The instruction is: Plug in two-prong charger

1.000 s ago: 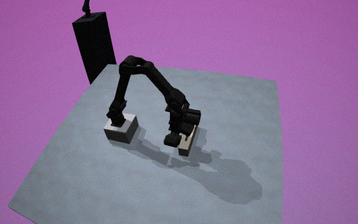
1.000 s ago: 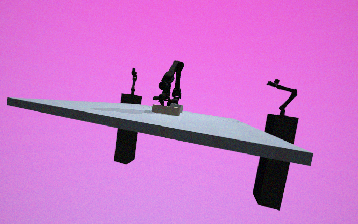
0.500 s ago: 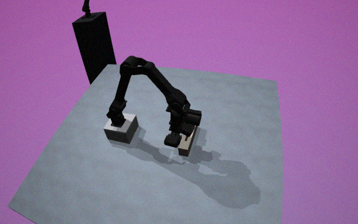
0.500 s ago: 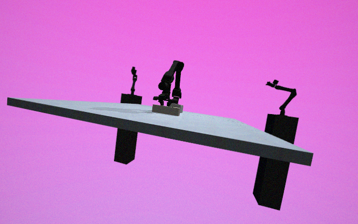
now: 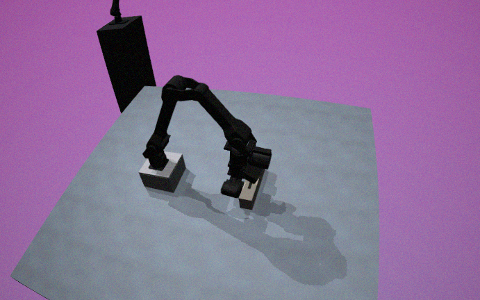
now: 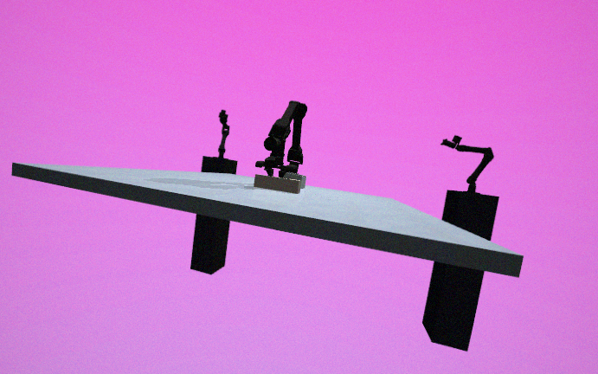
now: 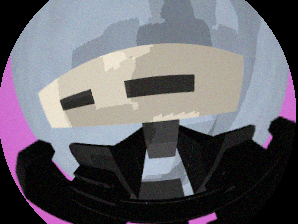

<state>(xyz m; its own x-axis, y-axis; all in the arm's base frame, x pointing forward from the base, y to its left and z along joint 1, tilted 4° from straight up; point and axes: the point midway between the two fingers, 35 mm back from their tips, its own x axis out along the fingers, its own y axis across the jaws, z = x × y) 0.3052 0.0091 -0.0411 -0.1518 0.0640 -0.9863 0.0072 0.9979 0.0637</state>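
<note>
Now: the charger 2 cm ahead of my gripper tip and 1 cm above it.
</note>
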